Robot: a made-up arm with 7 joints. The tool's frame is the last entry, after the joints.
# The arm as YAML. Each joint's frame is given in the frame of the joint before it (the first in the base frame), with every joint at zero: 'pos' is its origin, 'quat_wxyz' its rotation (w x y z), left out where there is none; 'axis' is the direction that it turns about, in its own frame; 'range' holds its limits. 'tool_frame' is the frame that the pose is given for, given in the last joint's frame.
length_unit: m
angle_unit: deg
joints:
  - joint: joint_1
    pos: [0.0, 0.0, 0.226]
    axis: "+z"
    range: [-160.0, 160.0]
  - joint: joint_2
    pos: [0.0, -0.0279, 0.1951]
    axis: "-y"
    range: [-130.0, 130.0]
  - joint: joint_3
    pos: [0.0, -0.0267, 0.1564]
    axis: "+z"
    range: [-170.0, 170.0]
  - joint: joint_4
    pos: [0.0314, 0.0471, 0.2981]
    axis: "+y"
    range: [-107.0, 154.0]
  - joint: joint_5
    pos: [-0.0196, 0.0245, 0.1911]
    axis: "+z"
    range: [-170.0, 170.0]
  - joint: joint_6
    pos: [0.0, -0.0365, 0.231]
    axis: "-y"
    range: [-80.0, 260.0]
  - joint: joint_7
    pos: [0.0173, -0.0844, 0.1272]
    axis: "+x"
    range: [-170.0, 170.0]
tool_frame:
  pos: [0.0, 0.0, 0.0]
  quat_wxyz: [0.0, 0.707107, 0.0, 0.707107]
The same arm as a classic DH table. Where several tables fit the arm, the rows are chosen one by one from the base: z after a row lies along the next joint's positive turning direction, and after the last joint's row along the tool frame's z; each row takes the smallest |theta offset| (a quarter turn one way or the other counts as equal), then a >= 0, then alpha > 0; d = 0 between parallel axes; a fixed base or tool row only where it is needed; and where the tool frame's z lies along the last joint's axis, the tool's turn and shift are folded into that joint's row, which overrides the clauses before.
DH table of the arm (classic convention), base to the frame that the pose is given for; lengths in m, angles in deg. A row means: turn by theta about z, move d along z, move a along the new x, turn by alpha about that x. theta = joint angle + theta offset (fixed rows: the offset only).
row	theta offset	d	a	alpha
joint_1	0.00	0.4211	0.0000	90.00
joint_2	0.00	0.0546	0.0000	-90.00
joint_3	0.00	0.4545	0.0314	-90.00
joint_4	0.00	0.0716	-0.0196	90.00
joint_5	0.00	0.4221	0.0000	90.00
joint_6	90.00	0.1209	0.1272	90.00
joint_7	0.00	0.0173	0.0000	0.00
Joint limits (deg, base to tool): -160.00..160.00 -130.00..130.00 -170.00..170.00 -107.00..154.00 -170.00..170.00 -80.00..260.00 -170.00..170.00

